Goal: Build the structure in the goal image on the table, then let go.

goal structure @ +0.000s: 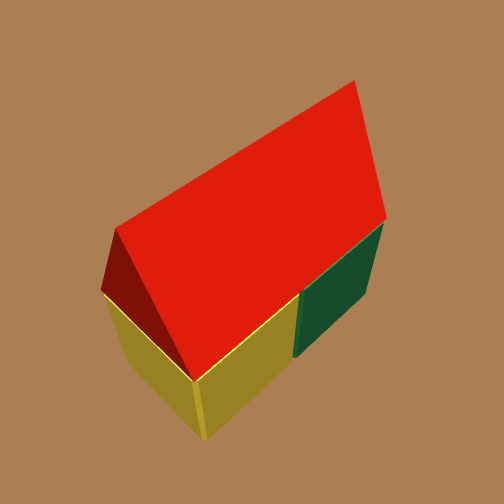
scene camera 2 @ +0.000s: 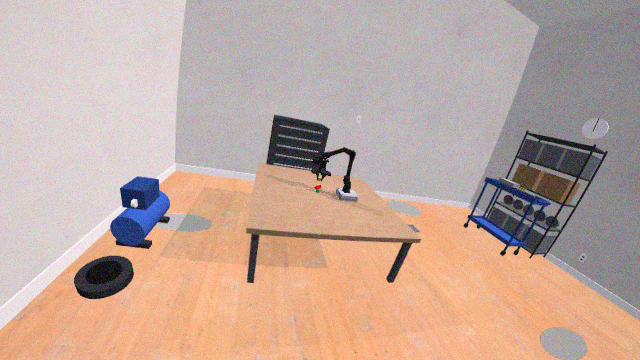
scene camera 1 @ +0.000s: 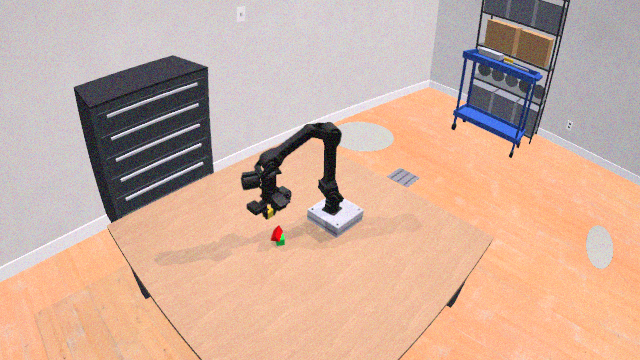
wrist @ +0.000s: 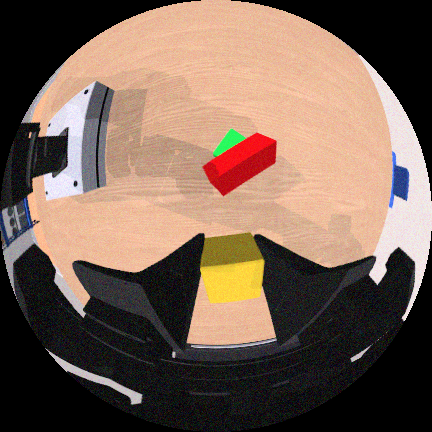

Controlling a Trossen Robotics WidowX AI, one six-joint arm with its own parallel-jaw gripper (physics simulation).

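Pixels of known places: gripper, fingertip midpoint: (scene camera 2: 319,180) (scene camera 1: 270,217) (wrist: 228,239); arm's base, link origin: (scene camera 2: 346,191) (scene camera 1: 332,209) (wrist: 58,152).
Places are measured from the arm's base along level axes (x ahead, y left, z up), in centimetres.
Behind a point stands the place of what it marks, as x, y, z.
Note:
My gripper (scene camera 1: 269,208) @[23.8, -13.5, 3.2] (scene camera 2: 320,175) @[23.8, -13.5, 3.2] (wrist: 228,239) @[23.8, -13.5, 3.2] is shut on a yellow cube (scene camera 1: 270,213) @[23.9, -13.1, 5.4] (scene camera 2: 320,178) @[23.2, -13.5, 5.7] (wrist: 232,280) @[23.7, -14.2, 6.4]. The cube is between the fingertips, clear above the table. A long red block (scene camera 1: 277,233) @[26.5, -7.3, 0.0] (scene camera 2: 318,187) @[25.9, -7.0, -1.0] (wrist: 242,162) @[25.6, -8.4, 0.4] lies across a green block (scene camera 1: 281,241) @[26.3, -5.5, -3.3] (scene camera 2: 318,191) @[25.7, -5.2, -4.3] (wrist: 229,142) @[25.0, -6.3, -2.3] on the table (scene camera 1: 320,300) @[40.0, 23.4, -5.5] (scene camera 2: 300,220) @[55.6, 43.5, -5.5] (wrist: 310,95) @[39.8, 3.6, -5.5]. The red block hides much of the green one in the wrist view. Whether the red block is level is hard to tell. The gripper is above and a little to one side of these two blocks.
The arm's pale base plate (scene camera 1: 336,217) @[3.4, 4.6, 0.0] (scene camera 2: 347,195) @[2.2, 7.9, -0.4] (wrist: 75,150) @[5.9, -2.0, -0.1] stands on the table near the blocks. A black drawer cabinet (scene camera 1: 155,135) (scene camera 2: 298,142) stands behind the table. A blue cart (scene camera 1: 489,123) (scene camera 2: 496,232) is off to the right on the floor.

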